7 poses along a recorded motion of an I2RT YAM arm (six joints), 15 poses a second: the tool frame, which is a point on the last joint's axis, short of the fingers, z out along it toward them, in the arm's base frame.
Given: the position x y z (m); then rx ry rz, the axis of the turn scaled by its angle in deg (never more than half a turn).
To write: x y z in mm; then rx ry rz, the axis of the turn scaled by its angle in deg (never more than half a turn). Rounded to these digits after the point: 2 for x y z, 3 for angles.
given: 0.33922 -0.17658 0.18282 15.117 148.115 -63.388
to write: 339.22 -176.58 182.82 15.117 148.115 -63.388
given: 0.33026 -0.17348 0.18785 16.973 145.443 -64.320
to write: 330.26 -173.48 187.85 16.973 145.443 -64.320
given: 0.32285 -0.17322 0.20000 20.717 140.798 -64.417
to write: 322.85 -173.22 200.00 20.717 140.798 -64.417
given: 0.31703 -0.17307 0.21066 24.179 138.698 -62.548
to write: 317.03 -173.07 210.66 24.179 138.698 -62.548
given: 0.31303 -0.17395 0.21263 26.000 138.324 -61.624
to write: 313.03 -173.95 212.63 26.000 138.324 -61.624
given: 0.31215 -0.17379 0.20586 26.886 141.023 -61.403
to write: 312.15 -173.79 205.86 26.886 141.023 -61.403
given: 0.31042 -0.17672 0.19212 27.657 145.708 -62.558
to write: 310.42 -176.72 192.12 27.657 145.708 -62.558
